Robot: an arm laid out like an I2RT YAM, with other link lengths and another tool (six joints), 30 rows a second.
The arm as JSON. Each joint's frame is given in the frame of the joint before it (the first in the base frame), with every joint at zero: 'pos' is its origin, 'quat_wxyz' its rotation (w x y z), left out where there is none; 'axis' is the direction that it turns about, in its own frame. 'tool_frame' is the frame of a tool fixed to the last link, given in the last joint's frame.
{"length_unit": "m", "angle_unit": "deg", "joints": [
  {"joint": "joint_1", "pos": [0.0, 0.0, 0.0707], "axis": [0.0, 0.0, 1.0]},
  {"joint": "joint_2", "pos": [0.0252, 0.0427, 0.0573], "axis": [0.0, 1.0, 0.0]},
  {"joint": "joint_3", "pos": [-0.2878, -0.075, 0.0], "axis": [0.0, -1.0, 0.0]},
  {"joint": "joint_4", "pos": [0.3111, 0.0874, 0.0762], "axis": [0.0, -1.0, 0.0]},
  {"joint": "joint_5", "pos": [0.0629, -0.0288, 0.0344], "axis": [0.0, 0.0, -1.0]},
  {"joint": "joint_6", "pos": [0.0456, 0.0, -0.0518], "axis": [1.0, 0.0, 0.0]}
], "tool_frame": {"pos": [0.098, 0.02, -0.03], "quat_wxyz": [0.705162, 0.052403, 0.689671, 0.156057]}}
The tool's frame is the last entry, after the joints.
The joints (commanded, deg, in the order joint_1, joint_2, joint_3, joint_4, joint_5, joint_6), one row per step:
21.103 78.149 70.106 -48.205 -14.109 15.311
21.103 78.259 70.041 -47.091 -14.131 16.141
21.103 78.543 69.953 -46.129 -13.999 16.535
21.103 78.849 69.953 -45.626 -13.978 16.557
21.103 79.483 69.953 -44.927 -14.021 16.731
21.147 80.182 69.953 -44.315 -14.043 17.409
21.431 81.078 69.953 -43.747 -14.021 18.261
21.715 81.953 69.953 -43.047 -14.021 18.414
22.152 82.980 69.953 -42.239 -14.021 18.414
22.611 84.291 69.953 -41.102 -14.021 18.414
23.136 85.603 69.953 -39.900 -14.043 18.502
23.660 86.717 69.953 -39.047 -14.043 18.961
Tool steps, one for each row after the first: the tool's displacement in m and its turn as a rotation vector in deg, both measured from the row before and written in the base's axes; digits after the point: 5 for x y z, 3 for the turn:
0.00353 0.00177 0.00070 0.704 -0.518 -0.653
0.00350 0.00119 -0.00095 0.281 -0.421 -0.389
0.00217 0.00079 -0.00114 0.065 -0.181 -0.030
0.00334 0.00147 -0.00274 0.132 0.027 -0.112
0.00314 0.00186 -0.00314 0.282 0.379 -0.479
0.00251 0.00329 -0.00444 0.234 0.665 -0.403
0.00262 0.00314 -0.00443 0.001 0.229 0.162
0.00248 0.00418 -0.00537 -0.082 0.203 0.437
0.00369 0.00492 -0.00684 -0.066 0.161 0.459
0.00340 0.00548 -0.00685 0.010 0.147 0.467
0.00199 0.00507 -0.00604 0.083 0.441 0.156

